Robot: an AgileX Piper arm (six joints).
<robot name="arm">
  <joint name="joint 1" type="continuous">
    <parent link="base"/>
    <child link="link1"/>
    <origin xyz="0 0 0.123" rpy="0 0 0"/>
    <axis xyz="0 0 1"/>
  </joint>
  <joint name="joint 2" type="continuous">
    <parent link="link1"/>
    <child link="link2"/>
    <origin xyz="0 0 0" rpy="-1.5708 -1.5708 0"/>
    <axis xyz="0 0 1"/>
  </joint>
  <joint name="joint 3" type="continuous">
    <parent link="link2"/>
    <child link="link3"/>
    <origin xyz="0.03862 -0.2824 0" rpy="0 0 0"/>
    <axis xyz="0 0 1"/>
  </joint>
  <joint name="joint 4" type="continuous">
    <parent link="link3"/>
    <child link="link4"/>
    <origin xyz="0.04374 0.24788 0" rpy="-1.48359 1.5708 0"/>
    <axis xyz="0 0 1"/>
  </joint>
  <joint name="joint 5" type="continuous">
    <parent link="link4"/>
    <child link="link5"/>
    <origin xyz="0 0 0" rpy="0 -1.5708 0"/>
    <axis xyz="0 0 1"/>
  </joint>
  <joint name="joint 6" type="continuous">
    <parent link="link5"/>
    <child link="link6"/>
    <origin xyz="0.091 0 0" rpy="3.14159 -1.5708 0"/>
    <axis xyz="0 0 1"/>
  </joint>
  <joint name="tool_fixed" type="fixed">
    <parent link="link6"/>
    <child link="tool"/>
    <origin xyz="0 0 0" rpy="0 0 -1.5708"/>
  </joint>
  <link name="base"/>
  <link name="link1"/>
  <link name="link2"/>
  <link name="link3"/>
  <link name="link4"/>
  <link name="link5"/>
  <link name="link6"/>
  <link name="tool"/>
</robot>
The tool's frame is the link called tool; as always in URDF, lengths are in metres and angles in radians. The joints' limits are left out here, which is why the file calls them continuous.
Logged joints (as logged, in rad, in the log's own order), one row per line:
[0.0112, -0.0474, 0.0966, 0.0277, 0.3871, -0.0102]
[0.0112, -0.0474, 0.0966, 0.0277, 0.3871, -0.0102]
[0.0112, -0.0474, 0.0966, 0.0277, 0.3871, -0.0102]
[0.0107, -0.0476, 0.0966, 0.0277, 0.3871, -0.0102]
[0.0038, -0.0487, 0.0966, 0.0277, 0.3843, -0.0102]
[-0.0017, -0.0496, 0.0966, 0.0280, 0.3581, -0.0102]
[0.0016, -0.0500, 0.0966, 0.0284, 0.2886, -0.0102]
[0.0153, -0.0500, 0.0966, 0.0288, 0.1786, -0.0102]
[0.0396, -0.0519, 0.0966, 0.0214, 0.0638, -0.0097]
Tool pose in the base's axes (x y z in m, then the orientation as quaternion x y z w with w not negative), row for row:
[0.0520, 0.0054, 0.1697, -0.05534, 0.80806, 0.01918, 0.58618]
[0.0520, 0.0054, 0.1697, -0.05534, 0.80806, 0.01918, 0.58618]
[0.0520, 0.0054, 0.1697, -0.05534, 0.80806, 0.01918, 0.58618]
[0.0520, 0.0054, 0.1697, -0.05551, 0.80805, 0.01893, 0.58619]
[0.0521, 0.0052, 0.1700, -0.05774, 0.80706, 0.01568, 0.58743]
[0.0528, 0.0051, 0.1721, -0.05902, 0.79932, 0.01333, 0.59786]
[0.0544, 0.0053, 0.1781, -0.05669, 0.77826, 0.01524, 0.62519]
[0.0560, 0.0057, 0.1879, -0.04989, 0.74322, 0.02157, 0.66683]
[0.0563, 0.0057, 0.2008, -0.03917, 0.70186, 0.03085, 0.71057]
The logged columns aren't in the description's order. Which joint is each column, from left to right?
Columns, left to right: joint 4, joint 6, joint 1, joint 3, joint 5, joint 2.
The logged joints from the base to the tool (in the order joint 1, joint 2, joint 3, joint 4, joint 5, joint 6), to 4 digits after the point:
[0.0966, -0.0102, 0.0277, 0.0112, 0.3871, -0.0474]
[0.0966, -0.0102, 0.0277, 0.0112, 0.3871, -0.0474]
[0.0966, -0.0102, 0.0277, 0.0112, 0.3871, -0.0474]
[0.0966, -0.0102, 0.0277, 0.0107, 0.3871, -0.0476]
[0.0966, -0.0102, 0.0277, 0.0038, 0.3843, -0.0487]
[0.0966, -0.0102, 0.0280, -0.0017, 0.3581, -0.0496]
[0.0966, -0.0102, 0.0284, 0.0016, 0.2886, -0.0500]
[0.0966, -0.0102, 0.0288, 0.0153, 0.1786, -0.0500]
[0.0966, -0.0097, 0.0214, 0.0396, 0.0638, -0.0519]

